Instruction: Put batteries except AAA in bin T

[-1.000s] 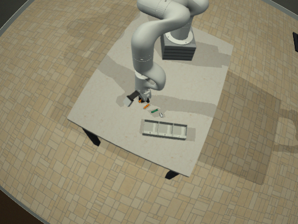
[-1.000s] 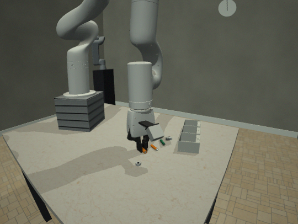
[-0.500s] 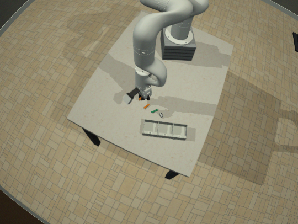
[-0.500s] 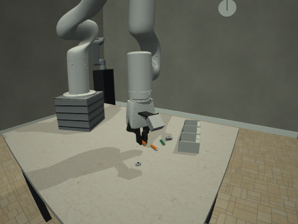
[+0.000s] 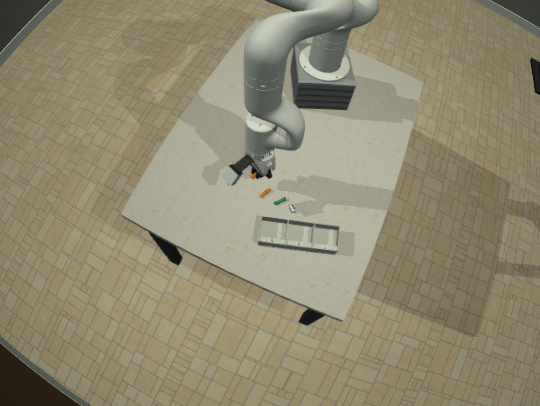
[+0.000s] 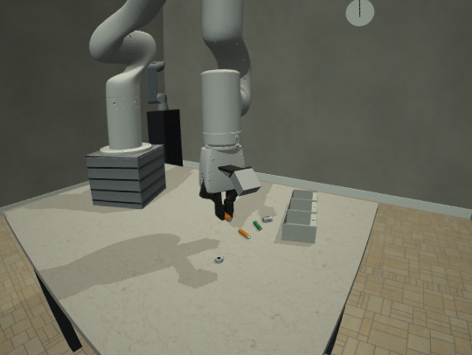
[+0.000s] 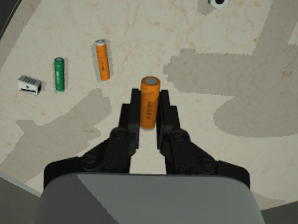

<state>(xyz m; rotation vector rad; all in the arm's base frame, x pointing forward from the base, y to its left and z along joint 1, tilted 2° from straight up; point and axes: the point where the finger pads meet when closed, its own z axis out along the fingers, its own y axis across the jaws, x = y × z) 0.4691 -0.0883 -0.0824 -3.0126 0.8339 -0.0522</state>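
The green battery lies 40 mm ahead of my hand, 90 mm to the left of it and 80 mm below it. From my hand the other things lie so: small metal nut: 40 mm ahead, 90 mm to the right, 80 mm below; then thin orange battery: 30 mm ahead, 40 mm to the left, 80 mm below; then thick orange battery: 20 mm below.
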